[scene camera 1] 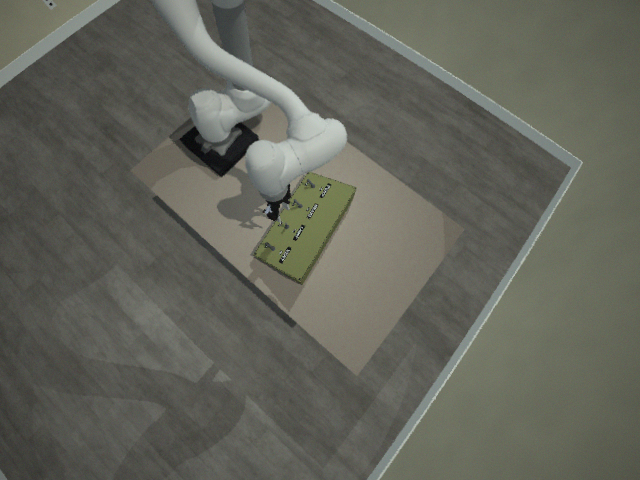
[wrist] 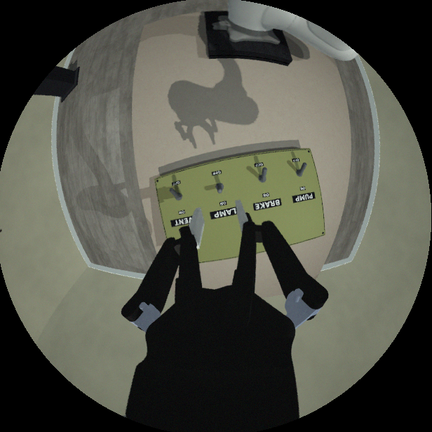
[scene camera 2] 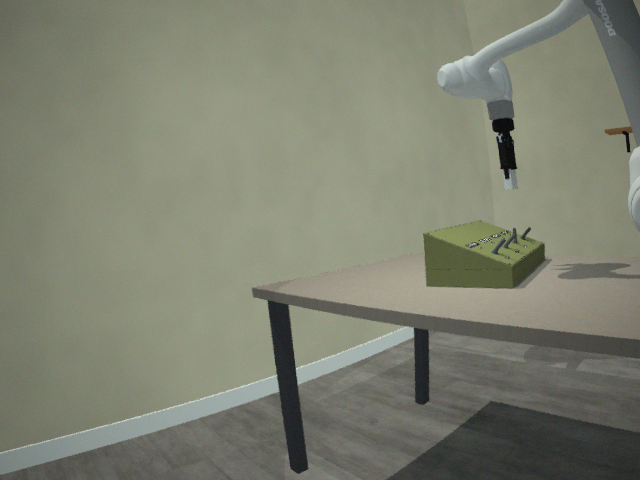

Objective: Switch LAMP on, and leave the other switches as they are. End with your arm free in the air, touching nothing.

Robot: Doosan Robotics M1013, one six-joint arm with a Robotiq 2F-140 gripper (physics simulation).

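Seen in the pictures: gripper, fingertip midpoint: [scene camera 1: 282, 214] [scene camera 2: 511, 189]; arm's base, origin of the base link: [scene camera 1: 218, 136].
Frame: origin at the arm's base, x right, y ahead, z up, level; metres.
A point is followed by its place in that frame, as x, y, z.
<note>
The olive-green switch box [scene camera 1: 330, 219] @(0.132, 0.748, 0.084) [scene camera 2: 465, 266] @(-0.061, 0.652, 0.000) [wrist: 280, 227] stands on the table with four grey levers. The LAMP lever [scene camera 1: 285, 226] @(0.256, 0.585, 0.056) [scene camera 2: 514, 236] @(0.123, 0.553, 0.060) [wrist: 220, 188] stands more upright than the others and leans toward its ON side in scene camera 2. The VENT lever [scene camera 1: 269, 246] @(0.371, 0.572, 0.052) [scene camera 2: 526, 233] @(0.363, 0.568, 0.045) [wrist: 176, 193], BRAKE lever [scene camera 1: 297, 204] @(0.135, 0.574, 0.047) [scene camera 2: 510, 241] @(0.124, 0.567, 0.045) [wrist: 263, 175] and PUMP lever [scene camera 1: 309, 183] @(0.015, 0.568, 0.051) [scene camera 2: 498, 246] @(0.003, 0.571, 0.045) [wrist: 301, 170] lean toward OFF. My gripper [scene camera 1: 283, 214] @(0.249, 0.585, 0.203) [scene camera 2: 510, 181] @(0.249, 0.585, 0.203) [wrist: 219, 211] is partly open and empty, in the air well above the box, touching nothing.
The table [scene camera 1: 392, 232] @(-0.012, 1.034, -0.059) [scene camera 2: 351, 284] @(-0.076, 1.035, -0.059) [wrist: 290, 105] carries the box and my arm's black base plate [scene camera 1: 222, 167] @(0.140, 0.123, -0.005) [wrist: 250, 50]. A dark table leg [scene camera 2: 289, 382] shows in scene camera 2. An orange-brown shelf [scene camera 2: 617, 131] is on the wall behind.
</note>
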